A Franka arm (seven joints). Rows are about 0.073 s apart.
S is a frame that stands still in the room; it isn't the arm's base.
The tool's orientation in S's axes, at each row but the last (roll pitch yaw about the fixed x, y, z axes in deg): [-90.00 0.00 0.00]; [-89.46 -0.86 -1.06]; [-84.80 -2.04 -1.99]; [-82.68 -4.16 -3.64]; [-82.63 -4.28 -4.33]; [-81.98 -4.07 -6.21]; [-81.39 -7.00 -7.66]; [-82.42 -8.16 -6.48]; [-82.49 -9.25 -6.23]
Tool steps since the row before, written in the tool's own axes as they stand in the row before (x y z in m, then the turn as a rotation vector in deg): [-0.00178 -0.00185 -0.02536 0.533 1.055 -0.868]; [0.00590 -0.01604 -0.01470 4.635 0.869 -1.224]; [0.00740 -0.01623 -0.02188 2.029 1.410 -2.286]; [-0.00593 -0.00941 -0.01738 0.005 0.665 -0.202]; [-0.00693 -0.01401 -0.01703 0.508 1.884 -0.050]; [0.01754 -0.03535 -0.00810 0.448 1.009 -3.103]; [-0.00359 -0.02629 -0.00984 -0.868 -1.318 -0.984]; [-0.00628 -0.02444 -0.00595 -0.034 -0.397 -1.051]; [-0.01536 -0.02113 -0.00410 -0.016 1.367 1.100]
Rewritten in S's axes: [-0.00178 -0.02536 0.00185 0.533 -0.868 -1.055]; [0.00538 -0.01495 0.01599 4.624 -1.302 -0.811]; [0.00608 -0.02349 0.01443 2.009 -2.220 -1.538]; [-0.00759 -0.01799 0.00667 0.047 -0.119 -0.683]; [-0.00917 -0.01805 0.01116 0.659 0.143 -1.832]; [0.01360 -0.01451 0.03503 0.228 -2.974 -1.397]; [-0.00831 -0.01267 0.02390 -1.149 -1.026 1.041]; [-0.01051 -0.00799 0.02231 -0.193 -1.079 0.247]; [-0.01907 -0.00478 0.01768 0.316 1.242 -1.198]
